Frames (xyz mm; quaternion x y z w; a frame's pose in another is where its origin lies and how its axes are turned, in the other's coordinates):
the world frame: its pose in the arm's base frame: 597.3 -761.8 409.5 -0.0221 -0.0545 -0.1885 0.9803
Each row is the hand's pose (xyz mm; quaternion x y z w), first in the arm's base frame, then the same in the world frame.
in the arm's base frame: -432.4 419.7 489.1 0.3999 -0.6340 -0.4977 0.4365
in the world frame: -1375.1 711.5 256.0 0.4940 -0.5113 -0.4414 0.5474
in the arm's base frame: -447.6 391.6 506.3 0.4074 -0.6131 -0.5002 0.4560
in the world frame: -1376.8 679.4 272.8 0.4978 -0.4883 -0.4401 0.5657
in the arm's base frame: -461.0 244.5 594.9 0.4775 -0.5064 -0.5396 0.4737
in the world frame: -1324.9 535.9 352.7 0.5446 -0.3687 -0.4769 0.5831
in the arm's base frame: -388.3 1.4 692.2 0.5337 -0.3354 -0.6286 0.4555
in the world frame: -1157.4 335.1 426.6 0.5622 -0.1895 -0.5669 0.5715
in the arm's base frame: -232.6 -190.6 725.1 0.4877 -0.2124 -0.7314 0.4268
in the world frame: -939.4 214.1 431.7 0.4877 -0.0769 -0.6678 0.5570
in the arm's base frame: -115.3 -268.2 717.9 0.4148 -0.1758 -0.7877 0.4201
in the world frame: -803.4 185.9 408.0 0.4061 -0.0538 -0.7195 0.5607
